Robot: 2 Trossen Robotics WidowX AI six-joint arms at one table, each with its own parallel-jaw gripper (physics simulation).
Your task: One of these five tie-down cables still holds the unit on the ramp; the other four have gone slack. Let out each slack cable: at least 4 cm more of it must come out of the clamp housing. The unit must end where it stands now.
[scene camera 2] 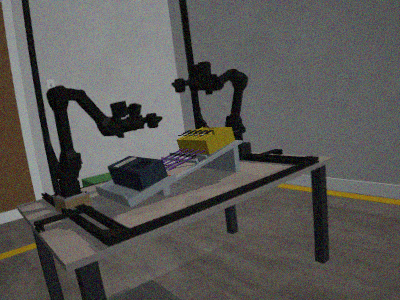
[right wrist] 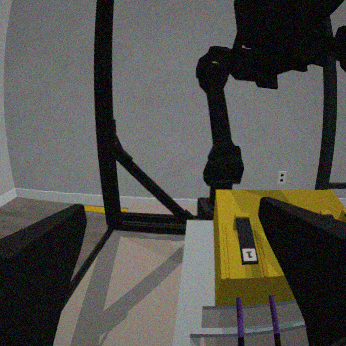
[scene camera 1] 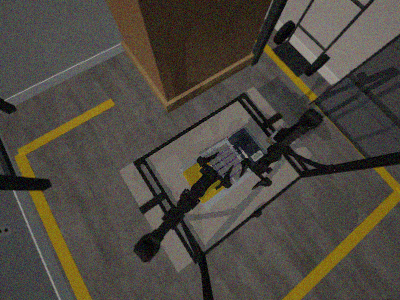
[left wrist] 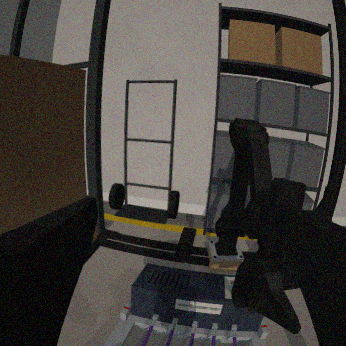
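Note:
The dark blue unit [scene camera 1: 244, 140] [scene camera 2: 135, 172] [left wrist: 175, 292] stands low on the grey ramp [scene camera 2: 131, 198] [right wrist: 197, 265]. The yellow clamp housing [scene camera 1: 192, 174] [scene camera 2: 220, 140] [right wrist: 225, 240] stands at its high end; a black lever [right wrist: 245, 232] with label 1 shows on its top. Purple cables [scene camera 2: 180, 159] [left wrist: 172, 339] [right wrist: 240, 317] run between them; which ones are slack I cannot tell. My left gripper [scene camera 1: 217, 170] [scene camera 2: 178, 85] [left wrist: 191, 211] is open and empty, above the housing. My right gripper [scene camera 1: 252, 175] [scene camera 2: 155, 120] [right wrist: 173, 211] is open and empty, above the cable span.
A black frame [scene camera 2: 200, 210] runs round the table [scene camera 2: 75, 257]. A green object [scene camera 2: 96, 180] lies behind the unit. The two arms reach close to each other over the ramp; the right arm stands near the unit in the left wrist view. A hand truck [left wrist: 150, 141] stands beyond the table.

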